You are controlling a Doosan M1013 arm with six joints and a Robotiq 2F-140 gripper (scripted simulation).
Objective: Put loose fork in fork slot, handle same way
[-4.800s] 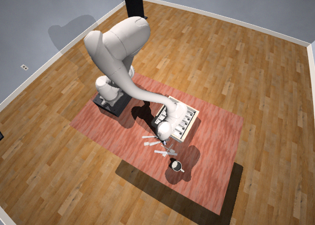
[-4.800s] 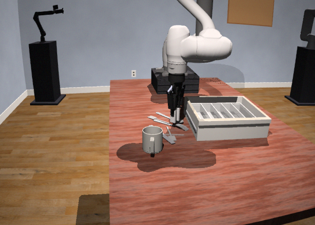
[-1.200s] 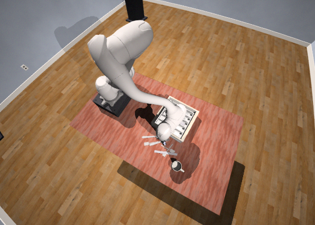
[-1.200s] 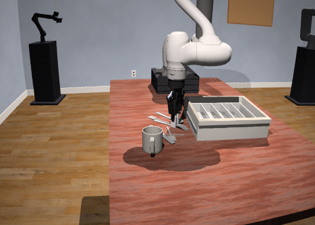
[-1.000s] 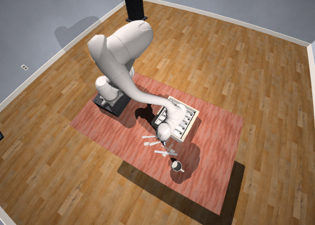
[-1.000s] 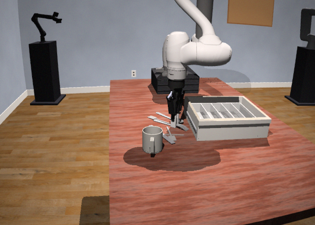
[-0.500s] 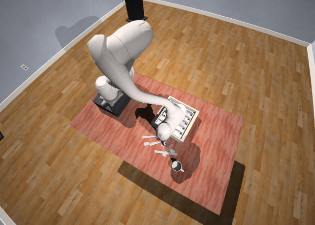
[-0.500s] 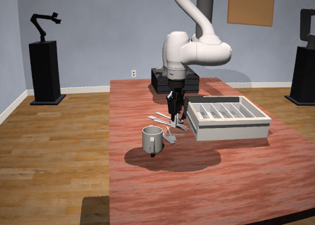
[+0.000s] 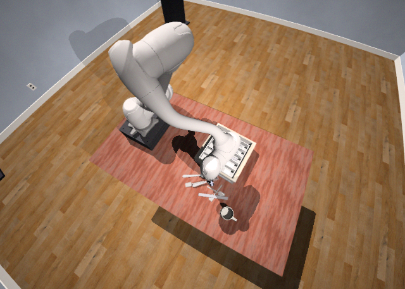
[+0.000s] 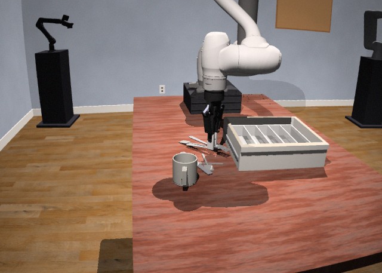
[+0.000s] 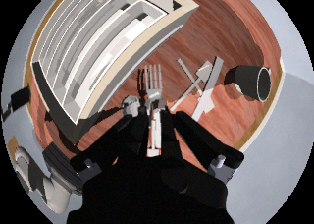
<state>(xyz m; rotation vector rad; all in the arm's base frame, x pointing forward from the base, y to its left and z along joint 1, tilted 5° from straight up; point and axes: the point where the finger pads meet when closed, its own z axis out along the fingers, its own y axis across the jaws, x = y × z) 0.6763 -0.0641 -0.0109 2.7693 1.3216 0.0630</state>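
Now: hand 250 mm to the right of the cutlery tray, 20 mm past it and 10 mm above it. The rest, counted from my hand: mug (220 mm ahead, 110 mm to the right, 20 mm below).
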